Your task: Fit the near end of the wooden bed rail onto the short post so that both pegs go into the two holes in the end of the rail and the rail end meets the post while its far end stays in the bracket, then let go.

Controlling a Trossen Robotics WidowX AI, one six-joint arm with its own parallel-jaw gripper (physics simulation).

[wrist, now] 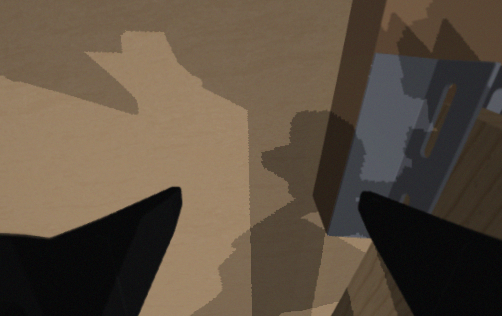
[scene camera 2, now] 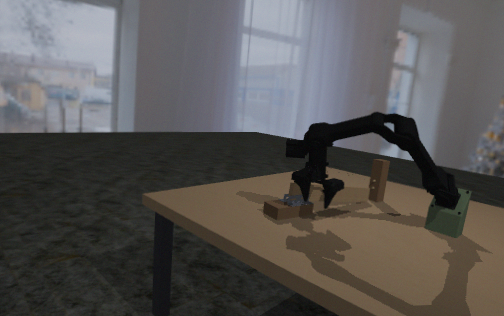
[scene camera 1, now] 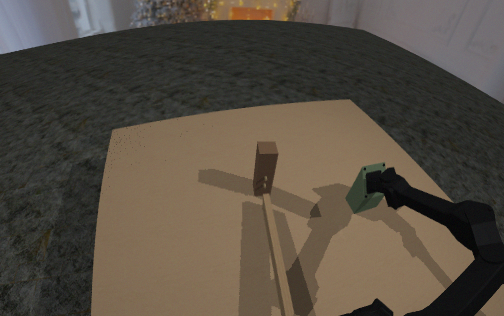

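Pixels of known places: gripper, fingertip midpoint: (wrist: pixel 271 197) (scene camera 2: pixel 315 204); arm's base, origin of the base link: (scene camera 2: pixel 447 199) (scene camera 1: pixel 373 181).
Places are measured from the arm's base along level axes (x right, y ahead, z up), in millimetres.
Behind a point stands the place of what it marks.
The brown upright post (scene camera 1: pixel 266 167) @[z 17, x 112, y 322 mm] (scene camera 2: pixel 379 181) @[z -21, x 110, y 299 mm] stands on the table, with two small pegs (scene camera 1: pixel 265 181) @[z -43, x 112, y 318 mm] low on its side. The long wooden rail (scene camera 1: pixel 274 240) @[z -35, x -83, y 354 mm] (wrist: pixel 486 150) @[z -37, x -355, y 383 mm] stands on edge. Its end is close to the post in scene camera 1, and the pegs still show above it. The far end is at the grey metal bracket (scene camera 2: pixel 295 201) @[z -60, x -351, y 381 mm] (wrist: pixel 385 135) on a low brown block (scene camera 2: pixel 278 209) @[z -76, x -445, y 367 mm] (wrist: pixel 342 130) @[z -86, x -348, y 351 mm]; its seating there is partly hidden. My gripper (scene camera 2: pixel 316 203) @[z -62, x -324, y 311 mm] (wrist: pixel 271 197) @[z -62, x -324, y 311 mm] is open and empty, its right finger over the bracket's corner, its left over the table.
The green base block (scene camera 1: pixel 354 195) @[z -62, x 7, y 46 mm] (scene camera 2: pixel 442 220) @[z -67, x -32, y -6 mm] with the arm mounted on it stands to the right of the post. The arm arches from it to the bracket end. The wooden table (scene camera 1: pixel 150 200) @[z -113, x 155, y 677 mm] (scene camera 2: pixel 250 235) @[z -113, x -604, y 321 mm] has its corner left of the bracket in scene camera 2.
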